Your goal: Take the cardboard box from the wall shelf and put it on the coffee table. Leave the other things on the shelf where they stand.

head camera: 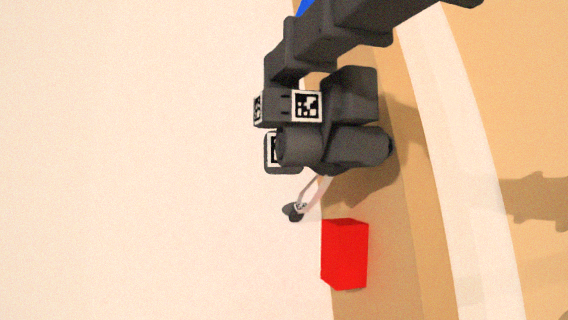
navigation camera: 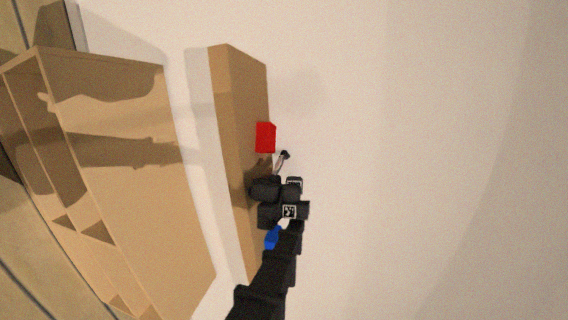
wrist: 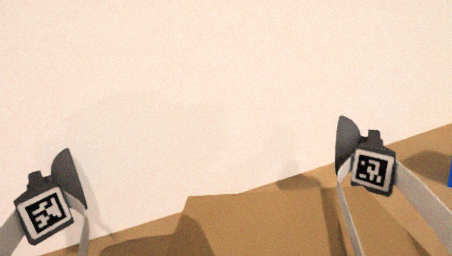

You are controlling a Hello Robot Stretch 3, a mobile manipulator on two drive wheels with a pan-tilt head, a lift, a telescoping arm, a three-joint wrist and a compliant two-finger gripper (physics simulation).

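Frame: origin at the robot's base, x ahead, y left, z up, level; centimetres.
Seen in the pictures: gripper, fingertip midpoint: (navigation camera: 285,178) (wrist: 212,153).
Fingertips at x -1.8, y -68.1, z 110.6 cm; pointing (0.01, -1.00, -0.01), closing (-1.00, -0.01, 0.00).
Observation:
Pixels of each thing's middle, then the offset from my fingertips to it. "spot": a spot on its surface instead. Level surfaces: height alone.
- cardboard box at a spot on its surface: (wrist: 260,220) spot: dx -1.8, dy +7.3, dz -0.6 cm
- wall shelf at its surface level: dz -5.6 cm
- red block at the middle of its body: (head camera: 343,252) (navigation camera: 266,138) dx +14.0, dy +14.4, dz -3.3 cm
- blue block at the middle of its body: (head camera: 312,22) (navigation camera: 273,238) dx -23.7, dy +2.7, dz -3.3 cm
The cardboard box (wrist: 260,220) shows as a plain brown block low in the middle of the wrist view, standing on the wall shelf (head camera: 390,280) (navigation camera: 245,95) (wrist: 440,145) against the pale wall. My gripper (wrist: 212,153) is open wide and empty. In the wrist view the box's far edge appears below the fingertips, and its right part passes behind the right finger. The head and navigation views show one fingertip beside the shelf's wall-side edge; the wrist and arm cover the box there. I cannot make out the coffee table.
A red block (head camera: 344,255) (navigation camera: 265,137) stands on the shelf beyond the fingers. A blue block (head camera: 303,7) (navigation camera: 271,237) (wrist: 450,172) stands on the other side, partly hidden by the arm. A large wooden unit with compartments (navigation camera: 145,200) stands at the left.

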